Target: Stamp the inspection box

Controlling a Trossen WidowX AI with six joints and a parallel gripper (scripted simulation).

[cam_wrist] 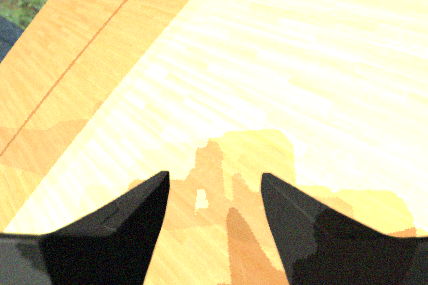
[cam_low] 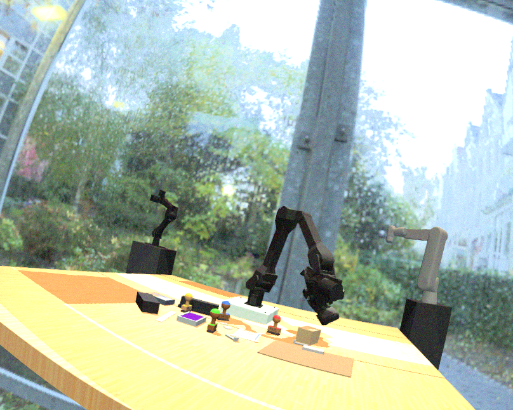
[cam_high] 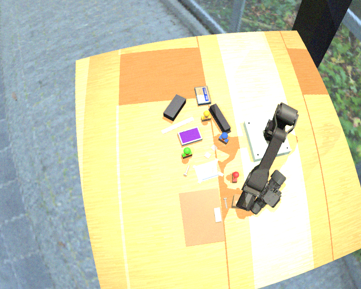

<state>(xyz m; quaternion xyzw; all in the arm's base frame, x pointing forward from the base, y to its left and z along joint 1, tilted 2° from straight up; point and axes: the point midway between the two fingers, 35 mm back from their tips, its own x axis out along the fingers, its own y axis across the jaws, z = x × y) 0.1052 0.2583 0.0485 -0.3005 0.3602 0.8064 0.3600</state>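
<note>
Right now the tan box is 14 cm ahead of my gripper tip, 4 cm to the right of it and 3 cm below it. The rest, counted from my gripper tip: white card 22 cm ahead, 21 cm to the right, 6 cm below; then red-knobbed stamp 13 cm ahead, 15 cm to the right, 4 cm below; then blue-knobbed stamp 12 cm ahead, 32 cm to the right, 4 cm below.
</note>
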